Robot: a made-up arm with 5 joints.
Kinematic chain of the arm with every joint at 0, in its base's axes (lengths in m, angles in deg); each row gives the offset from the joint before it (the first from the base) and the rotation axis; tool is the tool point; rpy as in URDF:
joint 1: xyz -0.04 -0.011 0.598 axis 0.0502 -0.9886 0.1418
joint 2: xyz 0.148 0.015 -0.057 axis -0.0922 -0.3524 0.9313
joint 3: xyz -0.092 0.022 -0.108 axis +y
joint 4: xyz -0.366 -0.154 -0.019 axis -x
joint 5: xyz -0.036 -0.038 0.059 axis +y
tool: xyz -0.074 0.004 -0.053 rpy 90 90 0
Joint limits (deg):
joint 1: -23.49..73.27
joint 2: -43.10..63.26
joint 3: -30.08..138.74
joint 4: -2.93..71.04
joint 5: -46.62..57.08
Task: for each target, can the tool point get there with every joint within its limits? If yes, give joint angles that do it. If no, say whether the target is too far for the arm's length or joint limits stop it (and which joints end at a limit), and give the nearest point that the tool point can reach.
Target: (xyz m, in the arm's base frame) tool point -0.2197 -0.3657 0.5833
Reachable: yes | joints 46.92 32.67 49.26 6.97 12.31
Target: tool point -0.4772 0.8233 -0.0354
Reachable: no: too far | nearest point -0.2861 0.3295 0.2515 | short by 0.602 m
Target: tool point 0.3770 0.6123 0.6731
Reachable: no: joint limits stop it (at a limit: joint 2, joint 3, joint 5) | nearest point 0.3132 0.2035 0.7007 | short by 0.415 m
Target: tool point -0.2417 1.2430 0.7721
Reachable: no: too far | nearest point -0.3428 0.3644 0.6991 | short by 0.887 m
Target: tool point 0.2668 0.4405 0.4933
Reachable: no: joint limits stop it (at a limit: joint 1, joint 2, joint 3, joint 5) | nearest point 0.3200 0.1991 0.6607 | short by 0.299 m
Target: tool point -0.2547 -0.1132 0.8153
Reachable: yes | joints 27.50 -18.33 71.15 42.04 -13.12
